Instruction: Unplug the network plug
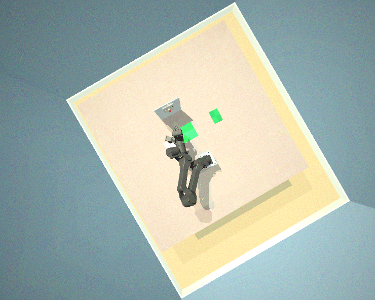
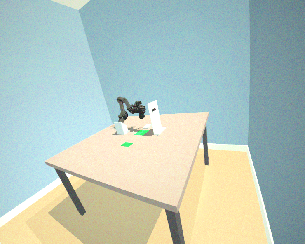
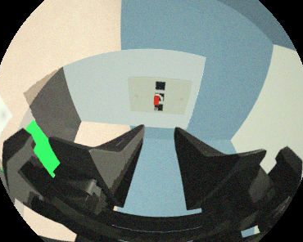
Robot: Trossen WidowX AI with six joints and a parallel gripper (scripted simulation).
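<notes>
The plug is 90 mm ahead of my gripper tip and 10 mm to the left of it. Round my gripper tip: upright panel (110 mm ahead, 90 mm below, 10 mm to the left); then green square (230 mm below, 80 mm behind, 60 mm to the right).
</notes>
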